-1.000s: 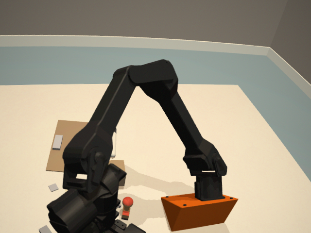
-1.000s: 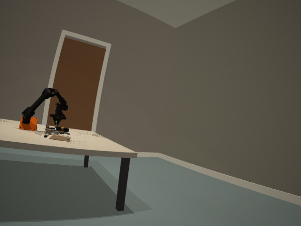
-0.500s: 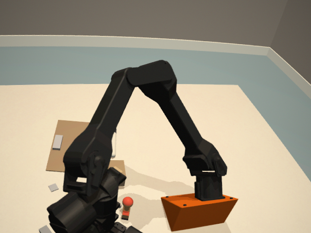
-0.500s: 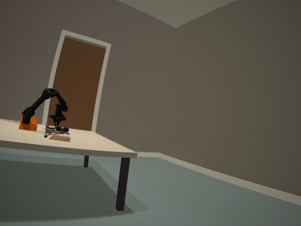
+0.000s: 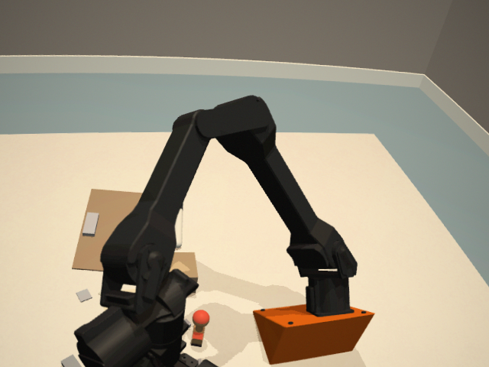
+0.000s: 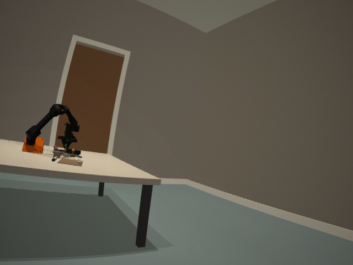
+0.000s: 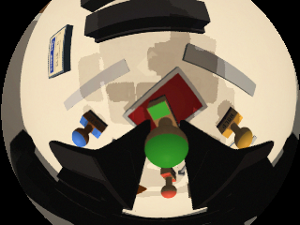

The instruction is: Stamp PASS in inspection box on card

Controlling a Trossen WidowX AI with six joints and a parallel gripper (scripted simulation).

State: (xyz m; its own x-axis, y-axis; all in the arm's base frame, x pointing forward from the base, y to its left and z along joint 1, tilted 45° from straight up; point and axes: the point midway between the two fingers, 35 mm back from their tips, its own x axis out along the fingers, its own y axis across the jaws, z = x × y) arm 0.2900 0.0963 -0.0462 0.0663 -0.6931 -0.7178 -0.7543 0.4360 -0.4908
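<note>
The red ink pad lies 40 mm below my gripper tip. Round my gripper tip: yellow-knobbed stamp (60 mm ahead, 80 mm to the right, 30 mm below); then blue-knobbed stamp (100 mm behind, 50 mm to the left, 30 mm below); then green-knobbed stamp (10 mm below).
</note>
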